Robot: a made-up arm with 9 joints.
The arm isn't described. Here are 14 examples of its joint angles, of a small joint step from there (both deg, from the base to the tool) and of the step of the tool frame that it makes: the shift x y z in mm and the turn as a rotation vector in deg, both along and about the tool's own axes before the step.
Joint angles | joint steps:
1: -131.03 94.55 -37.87 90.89 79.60 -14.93 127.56 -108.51 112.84 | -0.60 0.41 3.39 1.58 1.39 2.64 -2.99 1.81 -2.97
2: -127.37 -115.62 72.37 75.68 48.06 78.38 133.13 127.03 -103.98 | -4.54 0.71 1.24 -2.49 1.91 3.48 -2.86 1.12 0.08
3: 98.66 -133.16 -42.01 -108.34 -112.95 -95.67 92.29 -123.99 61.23 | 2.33 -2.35 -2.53 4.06 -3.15 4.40 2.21 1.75 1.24
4: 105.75 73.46 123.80 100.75 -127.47 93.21 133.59 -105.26 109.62 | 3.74 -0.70 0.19 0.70 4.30 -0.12 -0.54 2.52 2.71
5: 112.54 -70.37 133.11 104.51 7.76 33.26 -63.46 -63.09 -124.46 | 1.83 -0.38 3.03 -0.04 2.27 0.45 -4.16 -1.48 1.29
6: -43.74 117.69 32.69 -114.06 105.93 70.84 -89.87 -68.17 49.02 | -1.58 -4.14 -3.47 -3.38 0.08 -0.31 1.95 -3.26 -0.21
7: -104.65 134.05 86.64 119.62 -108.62 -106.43 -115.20 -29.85 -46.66 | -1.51 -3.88 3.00 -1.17 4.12 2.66 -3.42 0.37 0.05
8: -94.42 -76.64 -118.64 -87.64 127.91 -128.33 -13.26 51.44 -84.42 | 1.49 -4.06 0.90 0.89 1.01 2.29 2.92 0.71 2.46
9: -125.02 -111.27 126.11 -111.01 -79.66 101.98 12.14 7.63 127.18 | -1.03 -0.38 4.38 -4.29 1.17 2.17 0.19 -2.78 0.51
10: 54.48 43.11 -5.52 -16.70 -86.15 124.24 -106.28 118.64 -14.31 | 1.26 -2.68 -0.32 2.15 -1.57 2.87 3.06 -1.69 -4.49
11: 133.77 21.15 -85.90 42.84 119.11 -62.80 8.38 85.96 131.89 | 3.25 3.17 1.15 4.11 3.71 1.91 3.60 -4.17 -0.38
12: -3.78 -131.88 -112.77 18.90 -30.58 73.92 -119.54 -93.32 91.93 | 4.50 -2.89 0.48 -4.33 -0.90 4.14 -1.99 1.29 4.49
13: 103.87 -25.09 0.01 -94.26 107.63 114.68 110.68 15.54 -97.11 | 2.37 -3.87 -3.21 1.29 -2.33 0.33 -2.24 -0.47 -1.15
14: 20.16 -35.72 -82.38 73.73 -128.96 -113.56 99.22 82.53 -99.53 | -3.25 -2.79 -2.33 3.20 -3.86 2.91 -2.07 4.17 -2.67
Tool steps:
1: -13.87 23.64 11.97 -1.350 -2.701 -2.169
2: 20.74 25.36 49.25 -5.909 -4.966 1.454
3: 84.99 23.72 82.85 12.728 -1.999 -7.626
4: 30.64 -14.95 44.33 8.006 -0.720 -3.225
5: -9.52 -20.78 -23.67 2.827 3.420 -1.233
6: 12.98 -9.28 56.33 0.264 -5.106 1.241
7: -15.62 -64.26 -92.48 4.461 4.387 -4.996
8: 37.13 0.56 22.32 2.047 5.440 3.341
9: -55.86 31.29 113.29 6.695 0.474 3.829
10: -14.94 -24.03 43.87 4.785 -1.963 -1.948
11: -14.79 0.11 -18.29 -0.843 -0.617 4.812
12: 9.85 50.48 14.99 5.616 -1.940 1.590
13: -42.10 24.53 -24.80 5.228 4.585 -5.026
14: 57.32 79.88 45.84 -10.407 0.659 3.093
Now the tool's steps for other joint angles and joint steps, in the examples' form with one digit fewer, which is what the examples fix.
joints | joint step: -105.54 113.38 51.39 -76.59 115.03 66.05 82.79 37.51 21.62 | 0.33 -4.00 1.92 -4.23 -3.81 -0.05 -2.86 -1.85 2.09
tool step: -49.5 -5.3 29.1 1.74 -3.41 2.38
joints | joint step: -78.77 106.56 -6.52 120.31 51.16 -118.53 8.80 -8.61 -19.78 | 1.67 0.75 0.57 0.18 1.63 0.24 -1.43 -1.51 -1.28
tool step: -11.5 -19.0 -6.8 -0.11 -3.36 1.57
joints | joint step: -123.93 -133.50 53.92 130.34 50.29 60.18 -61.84 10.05 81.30 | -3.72 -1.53 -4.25 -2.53 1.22 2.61 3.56 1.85 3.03
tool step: 44.1 -20.7 -60.3 -1.45 -3.09 -4.05
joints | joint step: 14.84 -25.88 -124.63 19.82 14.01 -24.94 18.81 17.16 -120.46 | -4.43 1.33 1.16 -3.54 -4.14 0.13 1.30 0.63 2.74
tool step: -13.6 30.1 -62.0 8.29 1.58 0.52
